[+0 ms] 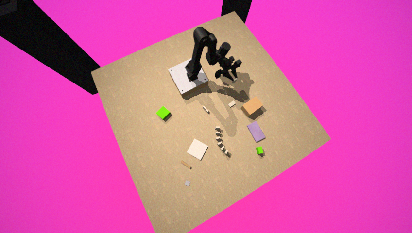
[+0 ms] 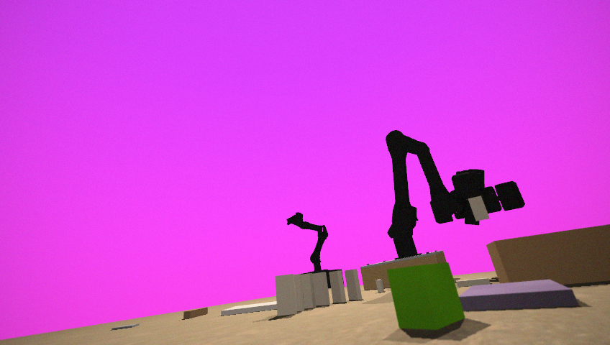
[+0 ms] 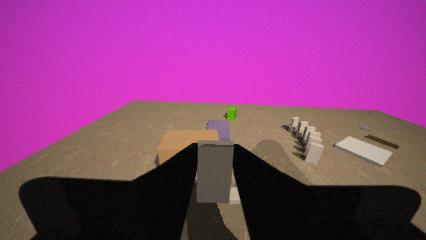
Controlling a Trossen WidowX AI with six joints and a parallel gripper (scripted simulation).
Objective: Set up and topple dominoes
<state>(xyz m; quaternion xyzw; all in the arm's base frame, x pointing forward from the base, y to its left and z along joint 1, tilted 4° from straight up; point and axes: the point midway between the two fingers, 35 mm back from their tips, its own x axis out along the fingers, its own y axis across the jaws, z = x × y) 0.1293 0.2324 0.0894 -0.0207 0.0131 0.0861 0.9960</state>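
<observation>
Right now my gripper tip is 17 cm short of the orange box, 13 cm above it and 8 cm to the right of it. Also, from my gripper tip: white tile 37 cm to the right, 30 cm ahead, 16 cm below; purple slab 34 cm ahead, 16 cm below, 4 cm to the left; small green cube 46 cm ahead, 14 cm below.
</observation>
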